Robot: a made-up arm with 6 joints. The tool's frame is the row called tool.
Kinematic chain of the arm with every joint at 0, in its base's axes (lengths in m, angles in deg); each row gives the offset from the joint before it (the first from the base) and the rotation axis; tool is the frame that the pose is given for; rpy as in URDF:
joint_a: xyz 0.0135 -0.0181 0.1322 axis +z
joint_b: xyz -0.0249 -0.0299 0.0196 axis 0.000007 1 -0.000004
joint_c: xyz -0.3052 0.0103 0.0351 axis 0.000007 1 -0.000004
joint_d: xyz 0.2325 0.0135 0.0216 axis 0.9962 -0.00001 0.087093
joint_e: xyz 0.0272 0.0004 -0.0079 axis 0.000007 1 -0.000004
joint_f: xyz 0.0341 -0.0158 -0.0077 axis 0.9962 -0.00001 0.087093
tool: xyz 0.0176 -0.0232 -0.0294 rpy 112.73 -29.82 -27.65
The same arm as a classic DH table. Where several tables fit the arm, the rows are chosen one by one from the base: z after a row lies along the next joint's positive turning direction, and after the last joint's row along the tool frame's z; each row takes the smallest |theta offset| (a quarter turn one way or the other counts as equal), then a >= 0, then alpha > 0; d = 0 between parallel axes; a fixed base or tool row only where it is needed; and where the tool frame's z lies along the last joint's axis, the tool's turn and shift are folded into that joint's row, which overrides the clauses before.
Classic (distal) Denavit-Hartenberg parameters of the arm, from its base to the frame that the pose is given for. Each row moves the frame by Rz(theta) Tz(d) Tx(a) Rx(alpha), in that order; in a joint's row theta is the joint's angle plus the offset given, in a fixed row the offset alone. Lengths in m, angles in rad.
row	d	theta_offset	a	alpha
base (fixed)	0	-0.93	0.0226	0
joint_a	0.1518	0.93	-0.0249	-1.5708
joint_b	0	0.1145	-0.3072	0
joint_c	-0.0061	1.3691	-0.0013	1.5708
joint_d	0.2599	0	0.0102	-1.5708
joint_e	-0.0154	0	0.0106	1.5708
joint_f	0.0578	0.3311	0.0216	1.8609
tool (fixed)	0.0334	2.1366	0	0

